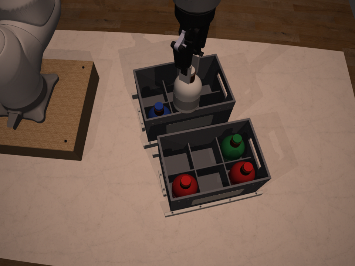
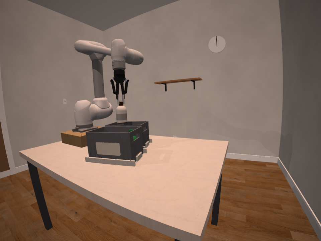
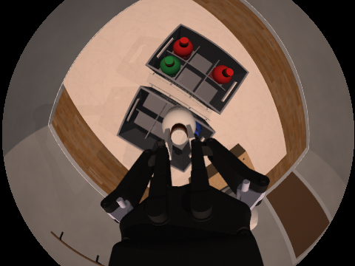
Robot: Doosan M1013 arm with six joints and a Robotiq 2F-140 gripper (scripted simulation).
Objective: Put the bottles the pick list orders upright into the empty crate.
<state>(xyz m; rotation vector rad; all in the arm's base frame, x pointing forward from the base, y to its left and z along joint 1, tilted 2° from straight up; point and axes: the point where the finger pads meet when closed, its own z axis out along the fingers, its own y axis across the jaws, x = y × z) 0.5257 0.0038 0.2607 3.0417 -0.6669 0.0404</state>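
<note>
The white bottle is 80 mm below my hand. Round my hand: blue bottle: 80 mm behind, 10 mm to the right, 260 mm below; then green bottle: 160 mm ahead, 80 mm to the right, 260 mm below; then pick list: 80 mm behind, 200 mm to the left, 350 mm below.
</note>
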